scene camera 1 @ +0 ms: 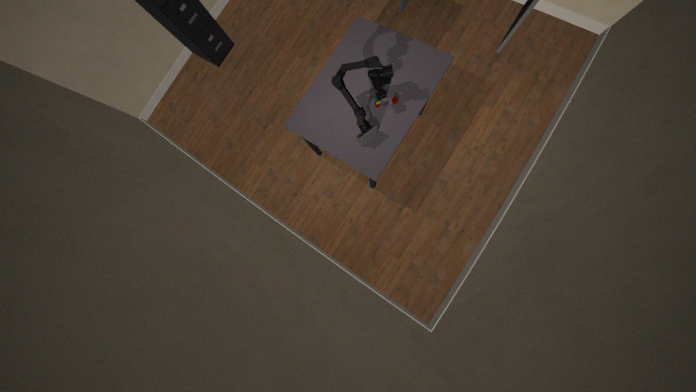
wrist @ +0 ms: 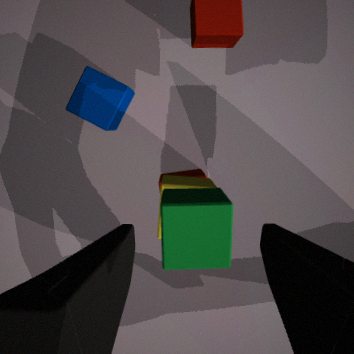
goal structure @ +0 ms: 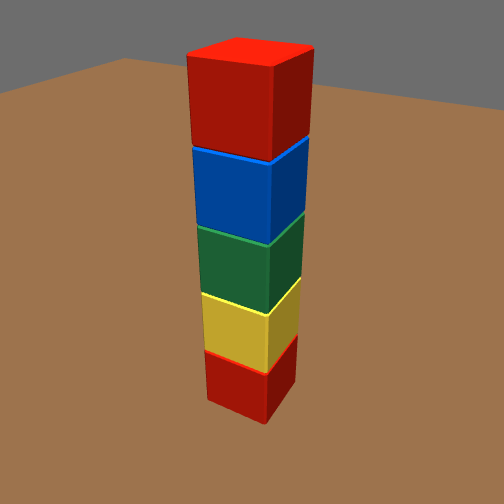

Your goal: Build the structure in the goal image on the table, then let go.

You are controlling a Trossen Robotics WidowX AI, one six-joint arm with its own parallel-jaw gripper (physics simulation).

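Places are measured from the arm's base along level axes (x ahead, y down, z left), in metres.
Where they show: gripper, between the fingertips: [wrist: 197, 235]; arm's base, origin of its link: [scene camera 1: 366, 130].
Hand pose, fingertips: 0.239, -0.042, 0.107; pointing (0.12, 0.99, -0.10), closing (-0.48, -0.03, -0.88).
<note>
Each offset is from my fingertips to the top centre of the thing, as dx, dy, dz. Level surfaces: height alone.
A green cube {-0.011, +0.025, +0.004} [wrist: 197, 235] [scene camera 1: 378, 99] sits on top of a yellow cube {-0.009, +0.058, +0.005} [wrist: 187, 181] [scene camera 1: 378, 103], slightly offset from it. Under the yellow cube, the edge of a red cube {-0.010, +0.091, +0.006} [wrist: 184, 174] [scene camera 1: 378, 105] shows; the rest of it is hidden. My gripper [wrist: 197, 235] [scene camera 1: 381, 95] is open above the stack, with a gap between each finger and the green cube in the wrist view. A blue cube {+0.080, +0.090, +0.024} [wrist: 99, 99] lies turned on the table, up and left of the stack in the wrist view. A second red cube {+0.093, +0.090, -0.075} [wrist: 216, 22] [scene camera 1: 395, 100] lies apart from the stack.
The grey table {dy +0.123} [scene camera 1: 320, 107] carries the arm, whose base [scene camera 1: 366, 135] stands near one end. Table edges lie beyond the second red cube. A dark cabinet [scene camera 1: 200, 35] stands off the table. Shadows of the arm fall across the cubes and the table top.
</note>
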